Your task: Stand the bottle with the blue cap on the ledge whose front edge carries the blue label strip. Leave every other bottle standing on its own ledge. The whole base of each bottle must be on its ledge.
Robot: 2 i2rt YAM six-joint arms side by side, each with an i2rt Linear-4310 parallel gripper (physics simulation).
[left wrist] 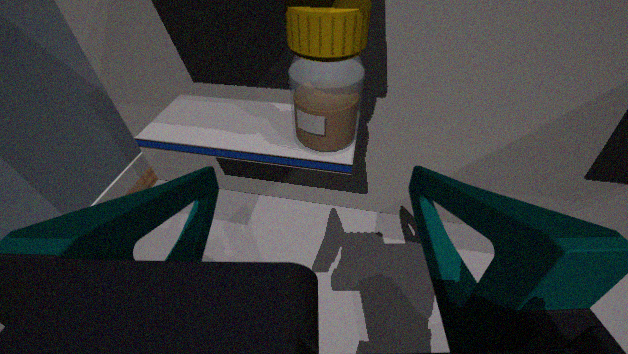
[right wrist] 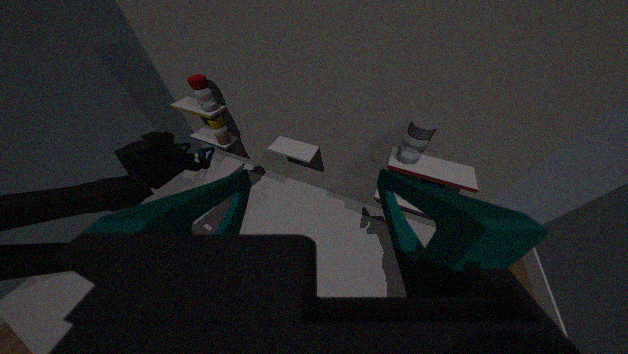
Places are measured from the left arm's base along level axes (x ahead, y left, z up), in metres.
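Pixels of known places: left gripper, between the fingertips: [left wrist: 313, 177] [right wrist: 201, 146]; right gripper, between the fingertips: [right wrist: 313, 176].
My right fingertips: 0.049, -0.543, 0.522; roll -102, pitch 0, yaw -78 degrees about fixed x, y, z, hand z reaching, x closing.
For each thing: its top centre in the pictures, then the offset to it from my right fingertips, as dx, dy, dz. "spot": a spot on its surface instead.
- blue-strip ledge, centre of its top: [left wrist: 250, 122] [right wrist: 213, 136] +0.452, +0.546, -0.363
- yellow-capped bottle, centre of its top: [right wrist: 214, 118] +0.431, +0.476, -0.258
- red-capped bottle, centre of its top: [right wrist: 196, 77] +0.440, +0.483, -0.118
- yellow-strip ledge, centre of its top: [right wrist: 197, 105] +0.452, +0.546, -0.223
- bottle with a greyish cap, centre of its top: [right wrist: 424, 122] +0.309, -0.182, -0.118
- red-strip ledge, centre of its top: [right wrist: 430, 165] +0.292, -0.238, -0.223
- small white ledge, centre of its top: [right wrist: 293, 147] +0.372, +0.154, -0.293
- lower ledge, a spot on its surface: [right wrist: 407, 206] spot: +0.258, -0.230, -0.363
The blue-strip ledge [left wrist: 215, 120] [right wrist: 202, 135] holds a yellow-capped bottle [left wrist: 327, 112] [right wrist: 222, 136], upright at its right end; the ledge's left part is bare. My left gripper [left wrist: 313, 177] [right wrist: 201, 146] is open and empty, in front of and below this ledge's edge in its own view. A red-capped bottle [right wrist: 204, 97] stands on the yellow-strip ledge [right wrist: 187, 105] above. A bottle with a greyish cap [right wrist: 416, 142] stands on the red-strip ledge [right wrist: 450, 171]. My right gripper [right wrist: 313, 176] is open and empty, well away from the ledges. I cannot make out a blue cap.
A small white ledge [right wrist: 295, 148] without a bottle is on the wall between the two ledge groups. A lower ledge [right wrist: 407, 206] with a dark purplish strip is partly hidden behind my right gripper's finger. The left arm [right wrist: 65, 197] reaches in from the left.
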